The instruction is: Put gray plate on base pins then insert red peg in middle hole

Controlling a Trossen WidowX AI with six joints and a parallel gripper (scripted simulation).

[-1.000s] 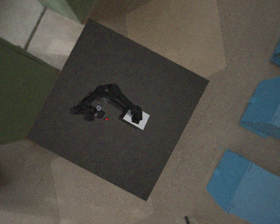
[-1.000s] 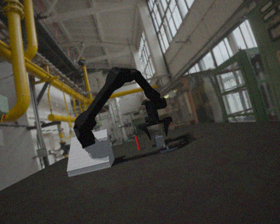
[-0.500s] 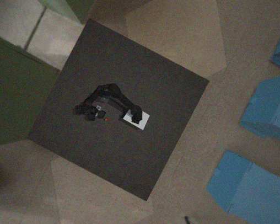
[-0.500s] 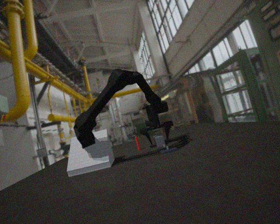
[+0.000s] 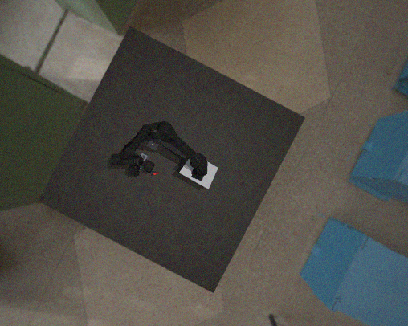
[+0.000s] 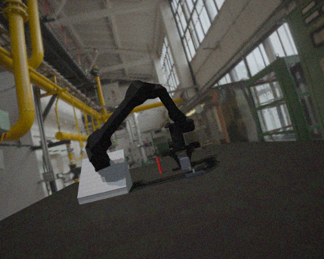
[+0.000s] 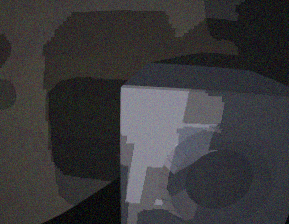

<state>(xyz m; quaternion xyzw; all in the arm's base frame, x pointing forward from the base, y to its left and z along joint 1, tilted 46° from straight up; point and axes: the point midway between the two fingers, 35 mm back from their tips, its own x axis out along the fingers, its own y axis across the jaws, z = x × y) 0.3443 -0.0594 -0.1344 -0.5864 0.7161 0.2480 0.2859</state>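
The red peg is 110 mm behind my gripper tip, 40 mm to the left of it and 30 mm above it. The rest, counted from my gripper tip: gray plate 30 mm above.
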